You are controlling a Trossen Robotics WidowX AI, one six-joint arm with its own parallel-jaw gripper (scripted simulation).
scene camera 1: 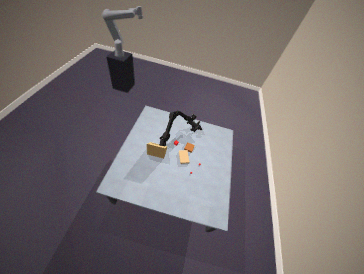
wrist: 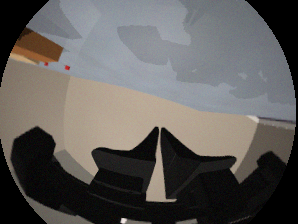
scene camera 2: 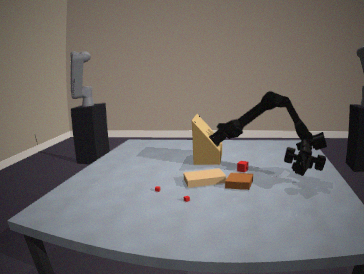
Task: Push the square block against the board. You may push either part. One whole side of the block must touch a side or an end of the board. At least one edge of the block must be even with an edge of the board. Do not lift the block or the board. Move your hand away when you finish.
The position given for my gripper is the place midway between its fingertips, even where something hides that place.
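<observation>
There is nothing in my gripper (scene camera 2: 304, 170), and it is shut. I can see my gripper (wrist: 159, 129) in the wrist view as well.
</observation>
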